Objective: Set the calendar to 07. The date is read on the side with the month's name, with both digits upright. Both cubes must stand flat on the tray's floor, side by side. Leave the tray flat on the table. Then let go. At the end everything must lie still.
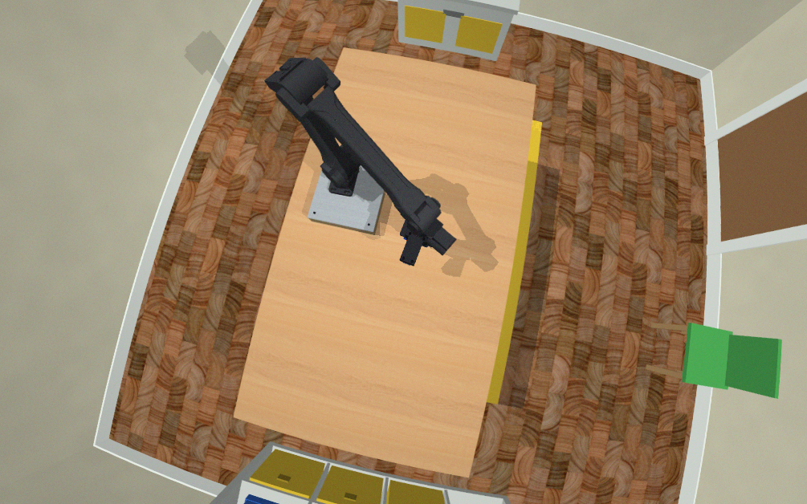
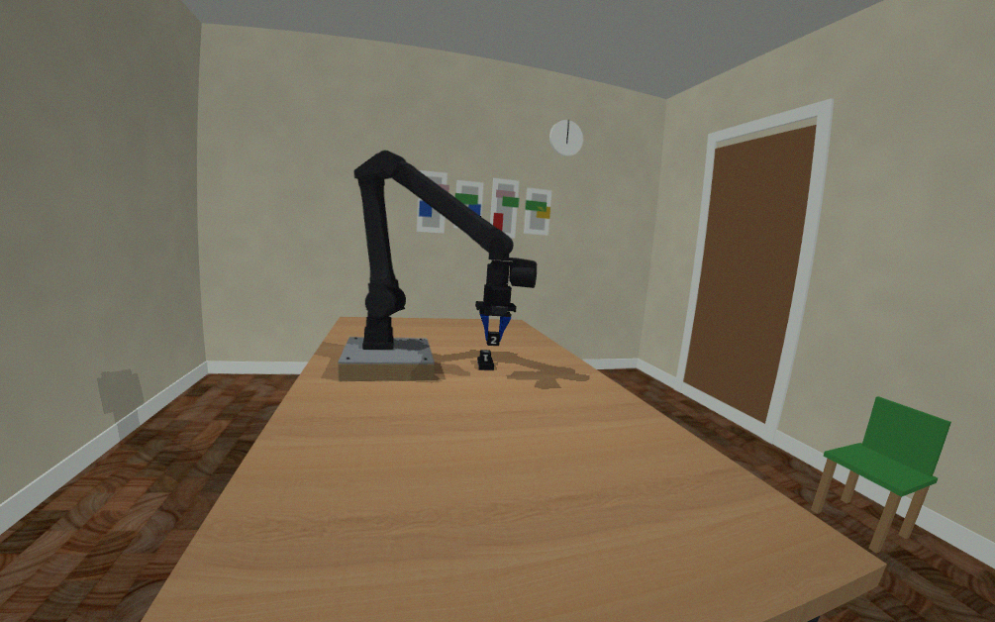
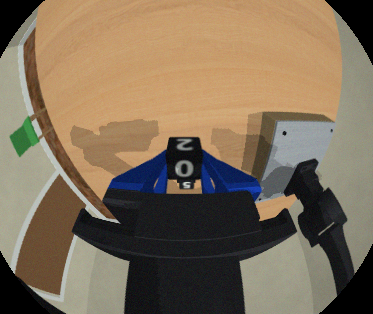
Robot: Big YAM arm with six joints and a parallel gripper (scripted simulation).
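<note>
Now: the black tray 1 cm ahead of my hand, 11 cm to the left of it and 11 cm below it. The rest, counted from my hand: black cube (right at my hand).
</note>
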